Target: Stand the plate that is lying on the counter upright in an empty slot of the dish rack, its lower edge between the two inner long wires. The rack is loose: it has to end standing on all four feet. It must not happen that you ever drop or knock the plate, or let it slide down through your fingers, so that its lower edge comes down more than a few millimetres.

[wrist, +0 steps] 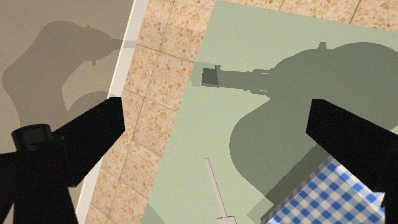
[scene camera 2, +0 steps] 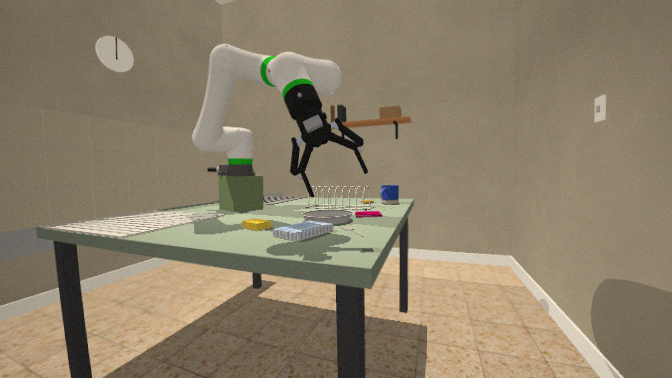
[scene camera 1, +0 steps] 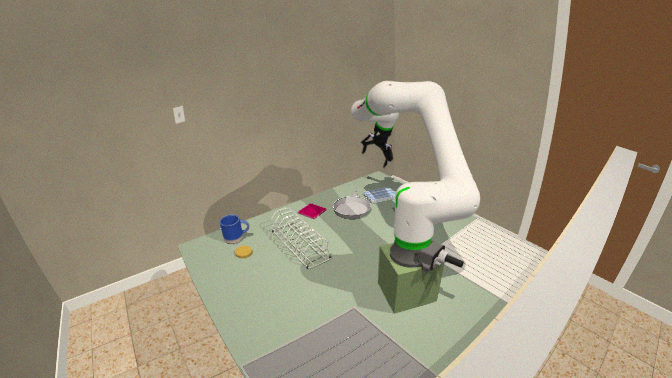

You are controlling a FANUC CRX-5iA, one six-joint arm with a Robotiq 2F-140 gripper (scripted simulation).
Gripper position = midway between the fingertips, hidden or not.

Observation:
In view: the gripper (scene camera 2: 339,183).
The gripper shows as well in the wrist view (wrist: 215,115).

